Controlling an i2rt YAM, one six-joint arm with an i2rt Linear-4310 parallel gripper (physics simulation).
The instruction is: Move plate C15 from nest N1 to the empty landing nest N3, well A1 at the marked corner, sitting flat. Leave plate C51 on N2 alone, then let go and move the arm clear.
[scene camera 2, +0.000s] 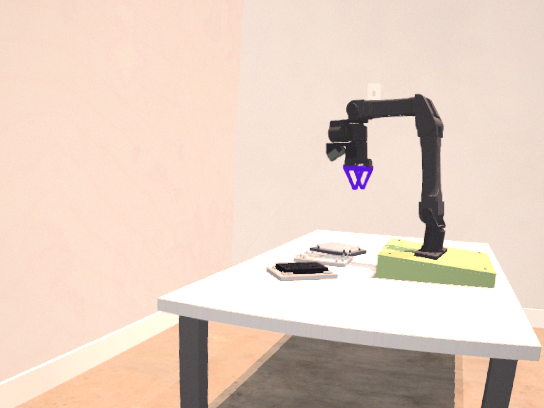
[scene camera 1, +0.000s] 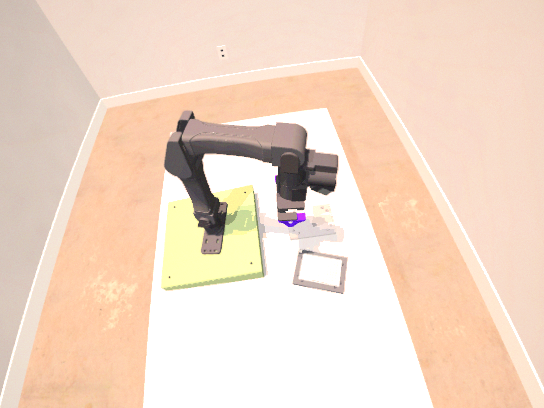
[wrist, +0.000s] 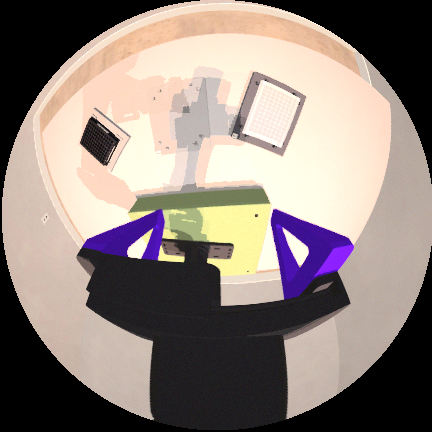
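My gripper point(scene camera 2: 359, 188) point(wrist: 217, 214) is open and empty, its purple fingers pointing down, high above the table. In scene camera 1 the arm partly hides it. A white plate point(scene camera 1: 320, 270) point(scene camera 2: 340, 247) point(wrist: 271, 114) lies in a dark grey nest point(scene camera 1: 320, 287) point(wrist: 247, 107). A black plate point(scene camera 2: 301, 268) point(wrist: 100, 141) sits on a pale nest point(scene camera 2: 307, 277); the arm hides it in scene camera 1. Between them is a pale empty nest point(scene camera 1: 312, 231) point(scene camera 2: 320, 258) point(wrist: 160, 125) with small posts, partly shaded. No plate or nest labels are readable, so I cannot tell C15 from C51.
The arm stands on a yellow-green base block point(scene camera 1: 215, 270) point(scene camera 2: 430, 275) point(wrist: 245, 225) beside the nests. The white table point(scene camera 1: 280, 350) point(scene camera 2: 350, 310) carries the base and nests. The arm's shadow falls across the base and the middle nest.
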